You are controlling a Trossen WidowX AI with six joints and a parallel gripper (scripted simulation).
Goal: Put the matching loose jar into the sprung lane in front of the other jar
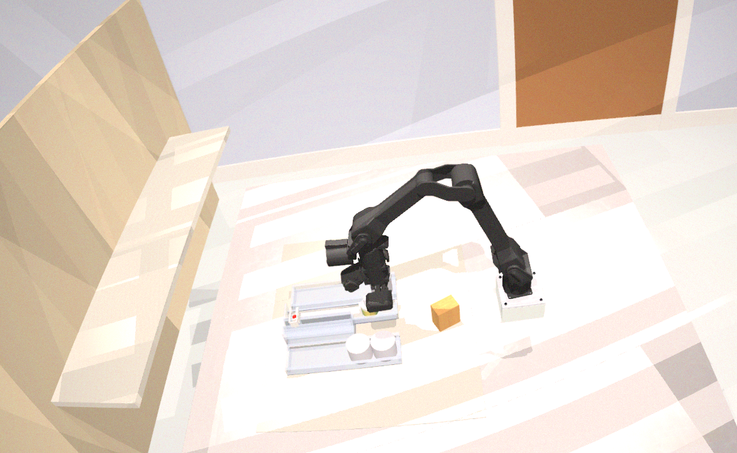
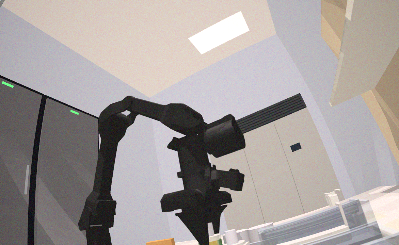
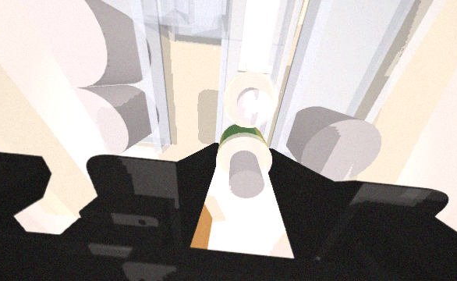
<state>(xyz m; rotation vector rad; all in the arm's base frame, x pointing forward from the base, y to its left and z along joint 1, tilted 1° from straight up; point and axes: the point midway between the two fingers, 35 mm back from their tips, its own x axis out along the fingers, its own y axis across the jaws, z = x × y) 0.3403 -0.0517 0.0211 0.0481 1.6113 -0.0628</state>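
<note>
Right now my gripper tip is 150 mm past the orange box, 70 mm to the right of it and 20 mm above it. From my gripper tip the other things lie so: wooden shelf 500 mm ahead, 40 mm to the right, 320 mm above; then red dot 230 mm ahead, 20 mm to the left, 20 mm above.
</note>
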